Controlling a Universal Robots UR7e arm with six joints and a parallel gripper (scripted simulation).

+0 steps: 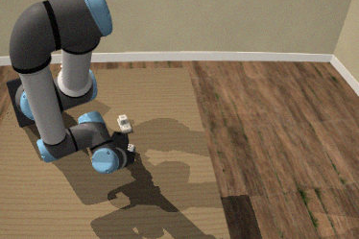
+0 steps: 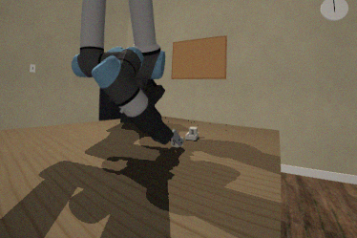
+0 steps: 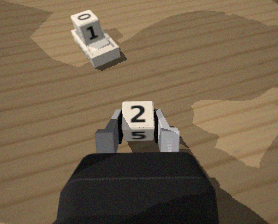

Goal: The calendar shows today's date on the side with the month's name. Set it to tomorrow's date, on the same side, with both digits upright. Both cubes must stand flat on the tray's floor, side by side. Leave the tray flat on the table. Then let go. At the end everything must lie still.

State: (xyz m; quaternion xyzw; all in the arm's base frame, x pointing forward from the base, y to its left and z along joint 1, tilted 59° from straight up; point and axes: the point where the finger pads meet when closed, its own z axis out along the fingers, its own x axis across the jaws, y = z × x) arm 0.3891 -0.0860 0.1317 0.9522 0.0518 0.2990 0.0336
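The white digit cube is 1 cm to the left of my hand and 1 cm below it. From my hand the other things lie so: white tray 16 cm to the left, 2 cm below.
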